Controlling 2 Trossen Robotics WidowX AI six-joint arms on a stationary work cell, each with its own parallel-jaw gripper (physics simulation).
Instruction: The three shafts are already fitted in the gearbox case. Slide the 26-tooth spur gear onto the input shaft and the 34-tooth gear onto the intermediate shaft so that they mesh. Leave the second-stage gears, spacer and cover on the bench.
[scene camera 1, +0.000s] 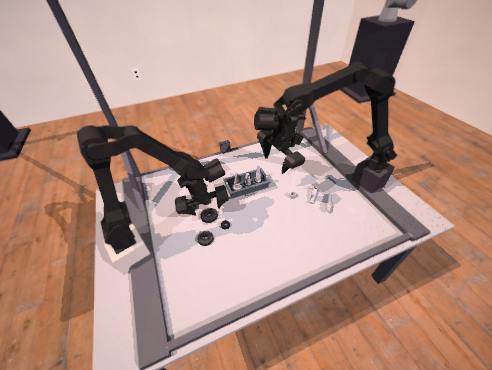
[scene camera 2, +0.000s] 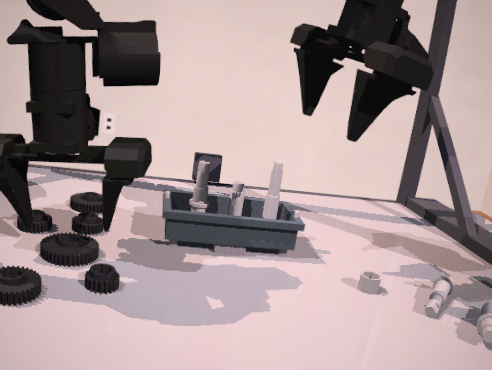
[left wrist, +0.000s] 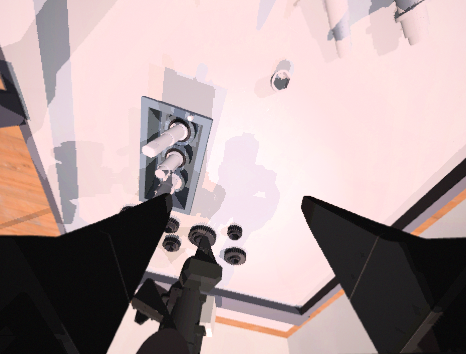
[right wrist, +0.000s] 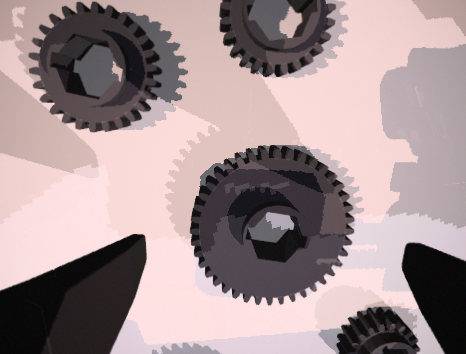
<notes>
My left gripper (scene camera 2: 327, 127) is open and holds nothing. Also in view: a grey gearbox case (scene camera 2: 191, 229). My right gripper (scene camera 2: 67, 227) is open and holds nothing. Also in view: a dark gear (right wrist: 70, 39).
The grey gearbox case shows as well in scene camera 1 (scene camera 1: 234, 192) and in the left wrist view (left wrist: 157, 116). My left gripper is seen too in scene camera 1 (scene camera 1: 274, 165) and in the left wrist view (left wrist: 238, 200). My right gripper is seen too in scene camera 1 (scene camera 1: 207, 211), in the left wrist view (left wrist: 199, 246) and in the right wrist view (right wrist: 273, 251). The right wrist view does not show the grey gearbox case: it is out of frame.
</notes>
